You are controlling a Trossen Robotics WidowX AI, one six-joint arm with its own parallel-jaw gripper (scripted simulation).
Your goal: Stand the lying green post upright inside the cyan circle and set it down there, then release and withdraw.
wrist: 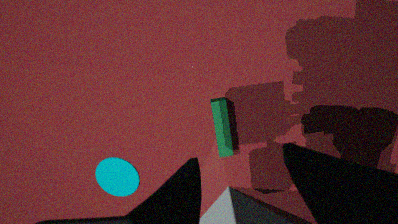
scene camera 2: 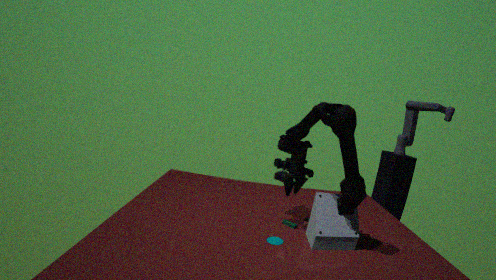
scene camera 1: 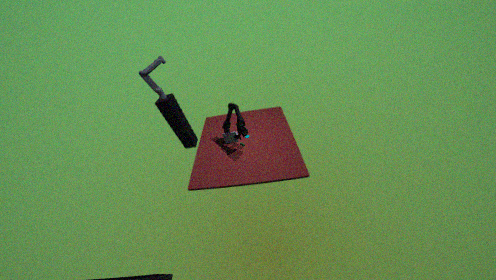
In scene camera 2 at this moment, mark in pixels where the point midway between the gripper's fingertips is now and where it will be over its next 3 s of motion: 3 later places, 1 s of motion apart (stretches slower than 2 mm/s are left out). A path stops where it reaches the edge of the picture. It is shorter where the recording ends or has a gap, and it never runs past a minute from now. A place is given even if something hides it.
My gripper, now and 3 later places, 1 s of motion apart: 291, 194; 286, 220; 290, 201; 285, 196
